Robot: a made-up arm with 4 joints.
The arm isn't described. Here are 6 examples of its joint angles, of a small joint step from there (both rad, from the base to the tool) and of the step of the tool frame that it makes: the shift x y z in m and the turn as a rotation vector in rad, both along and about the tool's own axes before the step.
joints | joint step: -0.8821 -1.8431 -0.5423 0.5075 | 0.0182 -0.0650 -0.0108 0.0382
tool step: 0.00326 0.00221 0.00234 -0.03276 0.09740 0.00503
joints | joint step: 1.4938 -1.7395 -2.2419 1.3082 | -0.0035 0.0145 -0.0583 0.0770
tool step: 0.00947 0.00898 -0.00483 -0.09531 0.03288 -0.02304
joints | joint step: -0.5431 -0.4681 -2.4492 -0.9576 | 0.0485 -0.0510 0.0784 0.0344
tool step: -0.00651 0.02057 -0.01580 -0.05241 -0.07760 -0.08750
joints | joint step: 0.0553 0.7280 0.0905 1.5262 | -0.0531 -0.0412 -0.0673 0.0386
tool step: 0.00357 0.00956 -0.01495 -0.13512 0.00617 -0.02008
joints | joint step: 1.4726 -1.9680 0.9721 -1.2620 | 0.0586 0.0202 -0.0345 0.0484
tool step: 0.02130 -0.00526 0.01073 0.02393 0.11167 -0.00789
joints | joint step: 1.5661 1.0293 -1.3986 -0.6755 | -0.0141 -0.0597 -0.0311 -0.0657
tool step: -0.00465 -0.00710 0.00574 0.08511 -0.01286 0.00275
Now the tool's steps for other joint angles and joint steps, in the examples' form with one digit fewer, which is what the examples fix.
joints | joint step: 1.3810 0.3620 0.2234 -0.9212 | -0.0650 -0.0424 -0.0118 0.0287
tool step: 0.0116 -0.0052 0.0125 -0.0159 0.0900 0.0427
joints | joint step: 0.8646 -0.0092 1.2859 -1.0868 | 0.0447 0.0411 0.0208 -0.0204
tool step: -0.0048 0.0129 -0.0032 -0.0028 -0.0288 -0.0639
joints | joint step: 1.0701 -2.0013 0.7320 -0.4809 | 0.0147 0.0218 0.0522 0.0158
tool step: 0.0021 0.0061 -0.0008 0.0007 0.0074 -0.0447
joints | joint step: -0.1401 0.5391 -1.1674 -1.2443 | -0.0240 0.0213 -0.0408 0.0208
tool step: 0.0066 -0.0134 0.0036 0.0411 0.0419 0.0371
